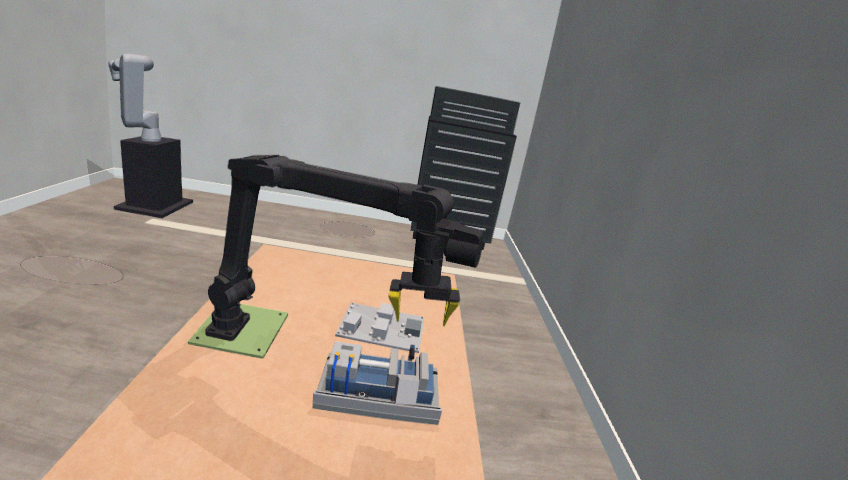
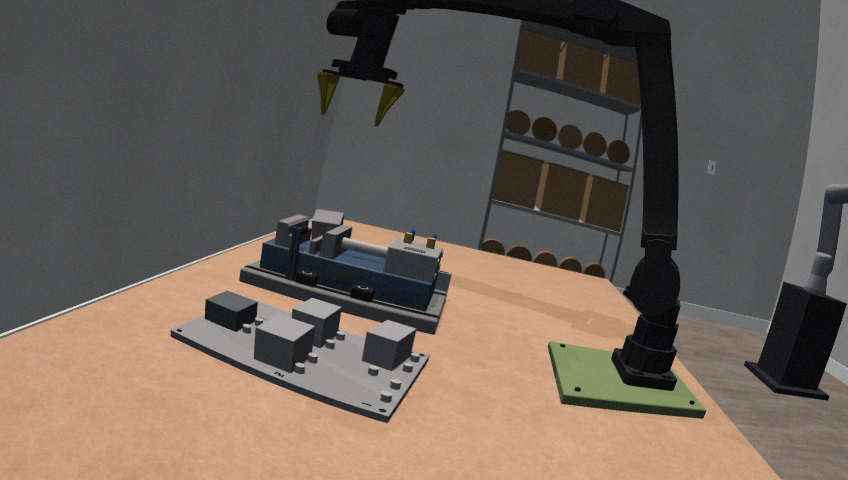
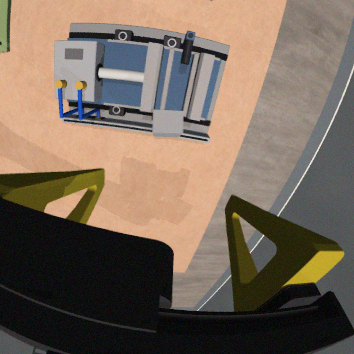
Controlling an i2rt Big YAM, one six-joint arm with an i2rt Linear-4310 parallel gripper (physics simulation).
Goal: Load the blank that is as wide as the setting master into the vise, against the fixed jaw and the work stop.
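Seen in the pictures: gripper, fingertip midpoint: [image 1: 420, 322] [image 2: 348, 120] [image 3: 167, 189]; arm's base, origin of the base link: [image 1: 228, 326] [image 2: 641, 373].
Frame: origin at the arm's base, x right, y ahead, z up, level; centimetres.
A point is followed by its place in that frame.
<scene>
My gripper [image 1: 421, 322] @(x 19.0, y 52.8, z 25.2 cm) [image 2: 349, 119] @(x 19.0, y 52.8, z 25.2 cm) [image 3: 167, 189] @(x 19.0, y 52.8, z 25.2 cm) is open and empty, high above the mat. The blue vise [image 1: 376, 374] @(x 14.0, y 45.0, z 4.9 cm) [image 2: 404, 291] @(x 7.1, y 36.5, z 3.0 cm) [image 3: 120, 55] @(x 9.5, y 42.9, z 4.9 cm) has its moving jaw [image 1: 393, 365] [image 2: 337, 240] @(x 8.2, y 47.5, z 7.6 cm) [image 3: 151, 77] @(x 12.1, y 48.9, z 8.5 cm) apart from the fixed end jaw [image 1: 423, 369] [image 2: 291, 230] @(x 8.2, y 55.0, z 7.3 cm) [image 3: 201, 87] @(x 11.9, y 56.4, z 8.5 cm). No block shows between them. The dark work stop [image 1: 411, 352] @(x 7.7, y 52.8, z 8.4 cm) [image 2: 295, 252] @(x 4.6, y 52.5, z 5.1 cm) [image 3: 186, 50] @(x 7.3, y 52.9, z 8.5 cm) stands at one side. A light grey block [image 1: 407, 389] @(x 20.5, y 52.7, z 7.7 cm) [image 2: 327, 218] @(x 17.4, y 52.3, z 8.8 cm) [image 3: 168, 123] @(x 18.2, y 52.7, z 9.2 cm) is at the opposite side. Three lighter blocks [image 2: 283, 342] @(x -22.6, y 42.9, z 2.8 cm) [image 2: 315, 321] @(x -13.7, y 42.5, z 2.6 cm) [image 2: 389, 343] @(x -14.2, y 34.1, z 2.8 cm) and a darker one [image 2: 230, 309] @(x -17.5, y 51.9, z 2.1 cm) sit on the pinned plate [image 2: 351, 380] @(x -19.7, y 36.3, z -0.3 cm).
Brass fittings with blue hoses [image 3: 80, 102] @(x 17.2, y 38.8, z 9.7 cm) rise at the cylinder end of the vise. The arm's green base plate [image 1: 264, 324] @(x -4.1, y 9.3, z 0.1 cm) [image 2: 586, 380] @(x -6.4, y 10.1, z 0.1 cm) lies away from the vise. A shelf rack, a dark cabinet [image 1: 467, 169] and a second robot on a black pedestal [image 1: 151, 172] stand in the background.
</scene>
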